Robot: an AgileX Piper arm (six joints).
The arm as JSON. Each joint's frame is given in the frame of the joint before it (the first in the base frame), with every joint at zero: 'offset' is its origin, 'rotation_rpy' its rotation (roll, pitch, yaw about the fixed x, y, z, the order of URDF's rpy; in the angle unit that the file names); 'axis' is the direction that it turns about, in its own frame. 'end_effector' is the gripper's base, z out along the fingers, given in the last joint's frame.
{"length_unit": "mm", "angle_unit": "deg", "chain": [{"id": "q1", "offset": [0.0, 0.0, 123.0], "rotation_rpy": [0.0, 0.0, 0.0], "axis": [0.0, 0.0, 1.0]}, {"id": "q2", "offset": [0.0, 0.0, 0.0], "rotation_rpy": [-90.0, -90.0, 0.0], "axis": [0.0, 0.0, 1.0]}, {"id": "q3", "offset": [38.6, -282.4, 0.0], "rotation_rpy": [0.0, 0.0, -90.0], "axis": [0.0, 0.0, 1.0]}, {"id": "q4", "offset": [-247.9, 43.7, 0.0], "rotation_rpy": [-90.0, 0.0, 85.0], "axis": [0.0, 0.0, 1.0]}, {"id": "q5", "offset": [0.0, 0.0, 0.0], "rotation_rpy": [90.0, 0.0, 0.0], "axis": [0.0, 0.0, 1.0]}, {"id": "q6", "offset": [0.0, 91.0, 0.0], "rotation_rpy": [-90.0, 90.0, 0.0], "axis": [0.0, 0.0, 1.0]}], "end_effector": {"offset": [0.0, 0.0, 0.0], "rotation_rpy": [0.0, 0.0, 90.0]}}
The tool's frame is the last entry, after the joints.
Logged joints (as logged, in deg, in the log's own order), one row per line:
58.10 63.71 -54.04 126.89 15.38 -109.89
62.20 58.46 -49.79 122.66 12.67 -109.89
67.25 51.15 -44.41 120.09 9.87 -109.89
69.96 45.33 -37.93 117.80 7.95 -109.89
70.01 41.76 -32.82 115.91 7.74 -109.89
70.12 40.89 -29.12 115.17 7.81 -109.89
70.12 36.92 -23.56 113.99 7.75 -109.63
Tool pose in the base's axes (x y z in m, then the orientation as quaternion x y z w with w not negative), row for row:
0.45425 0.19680 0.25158 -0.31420 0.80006 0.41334 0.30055
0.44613 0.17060 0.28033 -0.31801 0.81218 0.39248 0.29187
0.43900 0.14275 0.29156 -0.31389 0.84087 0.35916 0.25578
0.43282 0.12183 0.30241 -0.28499 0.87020 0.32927 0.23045
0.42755 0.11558 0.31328 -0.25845 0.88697 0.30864 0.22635
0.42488 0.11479 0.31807 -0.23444 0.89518 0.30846 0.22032
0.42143 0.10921 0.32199 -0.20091 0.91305 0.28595 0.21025
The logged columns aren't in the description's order. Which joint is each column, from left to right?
Columns, left to right: q5, q4, q6, q2, q1, q3.
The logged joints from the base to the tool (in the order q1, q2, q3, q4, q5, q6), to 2 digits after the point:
15.38 126.89 -109.89 63.71 58.10 -54.04
12.67 122.66 -109.89 58.46 62.20 -49.79
9.87 120.09 -109.89 51.15 67.25 -44.41
7.95 117.80 -109.89 45.33 69.96 -37.93
7.74 115.91 -109.89 41.76 70.01 -32.82
7.81 115.17 -109.89 40.89 70.12 -29.12
7.75 113.99 -109.63 36.92 70.12 -23.56

